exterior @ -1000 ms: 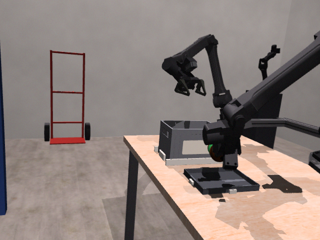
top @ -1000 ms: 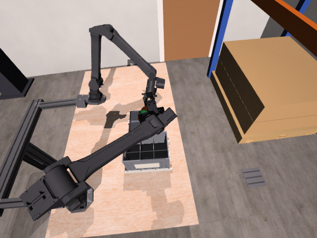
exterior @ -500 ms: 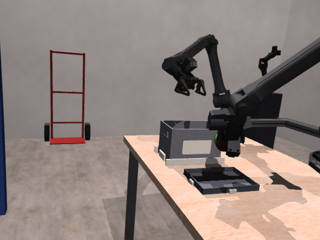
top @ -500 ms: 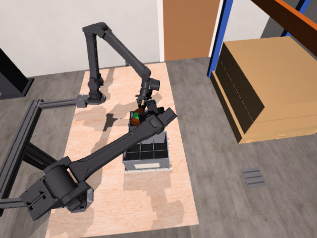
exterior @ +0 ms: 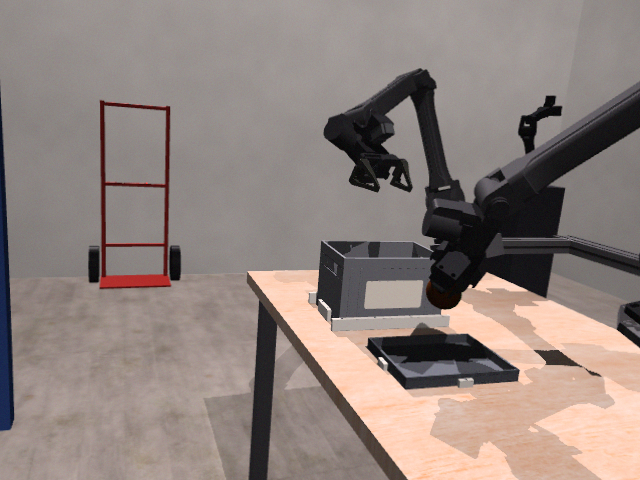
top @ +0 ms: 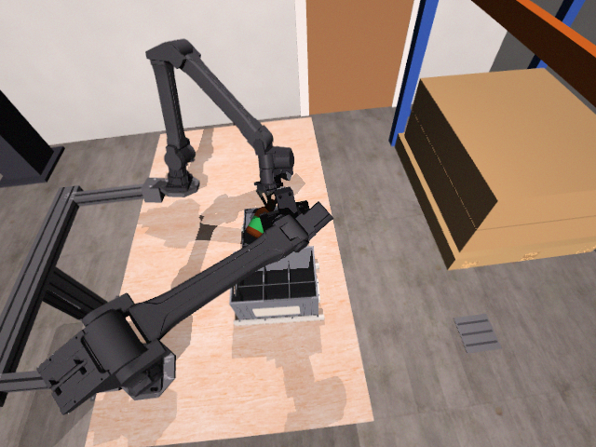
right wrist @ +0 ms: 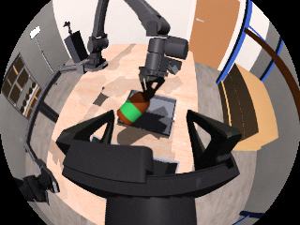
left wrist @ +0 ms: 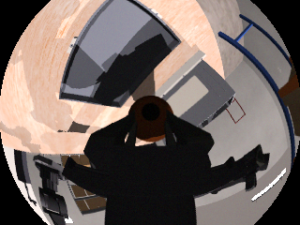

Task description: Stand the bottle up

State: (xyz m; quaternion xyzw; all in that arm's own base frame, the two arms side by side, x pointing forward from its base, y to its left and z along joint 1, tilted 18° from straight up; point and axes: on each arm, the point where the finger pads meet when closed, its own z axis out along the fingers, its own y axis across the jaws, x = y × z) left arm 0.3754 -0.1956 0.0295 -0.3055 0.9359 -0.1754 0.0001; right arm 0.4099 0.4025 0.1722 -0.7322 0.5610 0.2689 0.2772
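The brown bottle is 4 cm to the right of my left hand, 3 cm behind it and 2 cm below it. Also, from my left hand: tray: 15 cm below, 1 cm to the left, 1 cm behind; grey divided crate: 29 cm to the right, 8 cm below.
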